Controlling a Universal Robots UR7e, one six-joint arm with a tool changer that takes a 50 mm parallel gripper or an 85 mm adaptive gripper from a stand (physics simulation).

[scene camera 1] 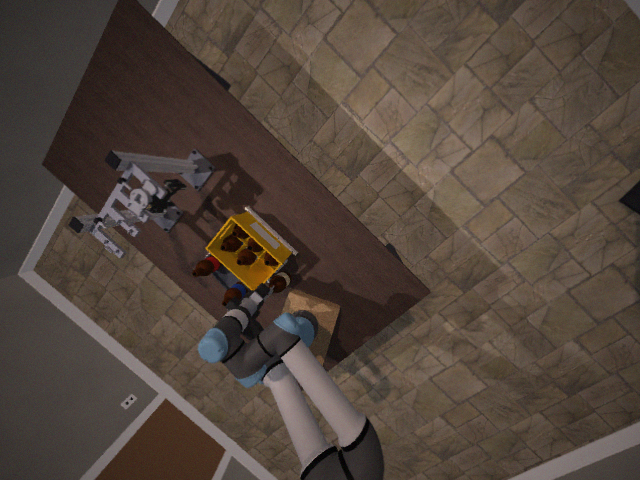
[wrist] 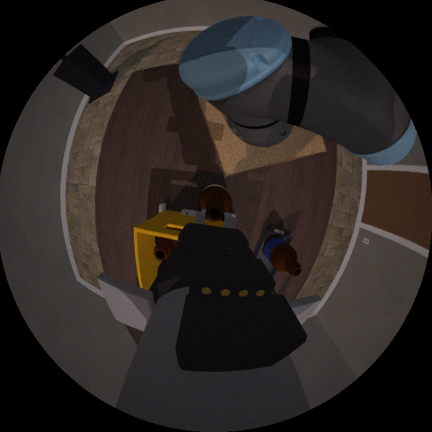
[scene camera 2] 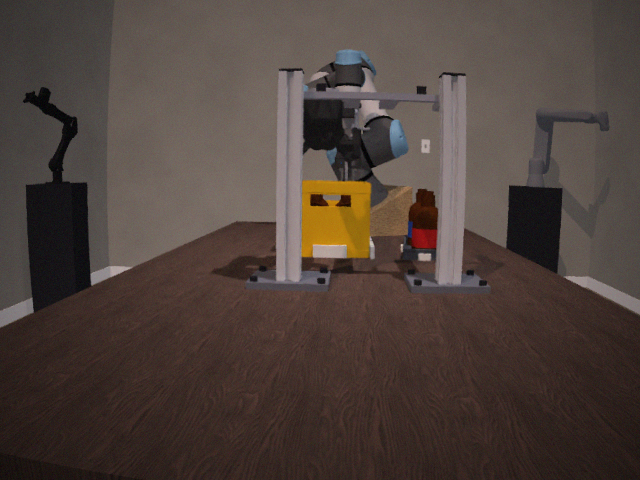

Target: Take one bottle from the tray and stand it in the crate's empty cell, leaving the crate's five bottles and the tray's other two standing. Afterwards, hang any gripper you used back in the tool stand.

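Note:
An adaptive gripper (scene camera 2: 322, 120) is visible to me, with a tool stand (scene camera 2: 448, 278) and a red-labelled bottle (scene camera 2: 425, 219). I also see a cream-labelled bottle (wrist: 215, 199) and a blue-labelled bottle (wrist: 281, 255).

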